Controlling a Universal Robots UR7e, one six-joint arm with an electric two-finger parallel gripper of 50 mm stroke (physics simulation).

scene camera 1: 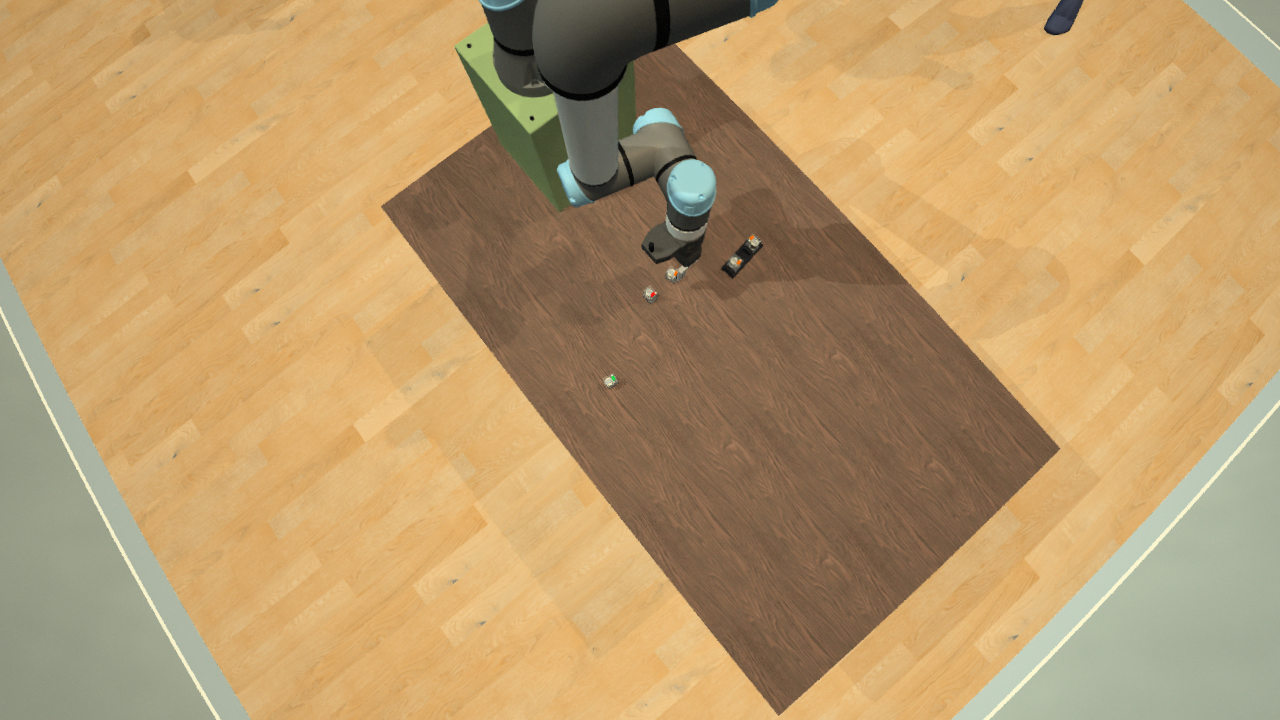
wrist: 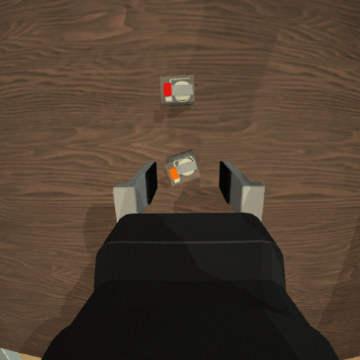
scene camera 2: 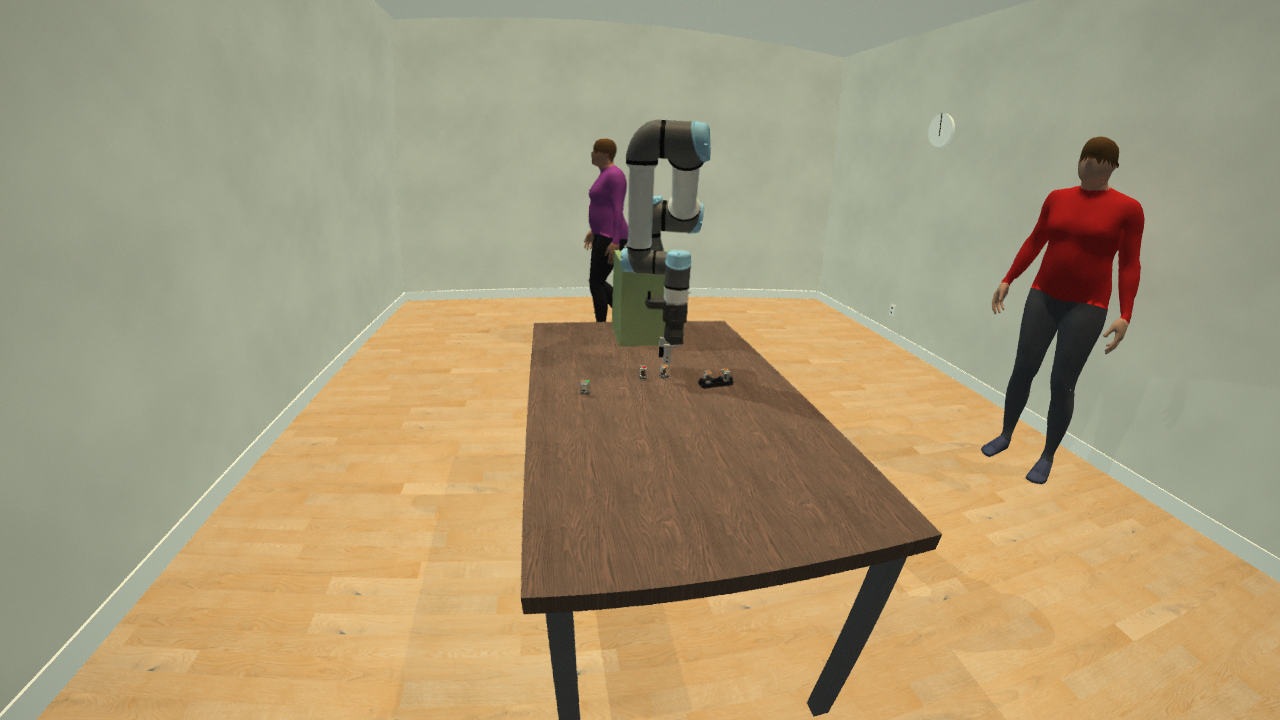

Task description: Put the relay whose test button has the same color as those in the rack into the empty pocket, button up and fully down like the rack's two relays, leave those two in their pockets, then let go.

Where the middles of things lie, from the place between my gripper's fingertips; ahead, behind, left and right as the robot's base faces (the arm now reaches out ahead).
My gripper is now 70 mm to the left of the red-button relay point(wrist: 175, 90) and 40 mm above it.
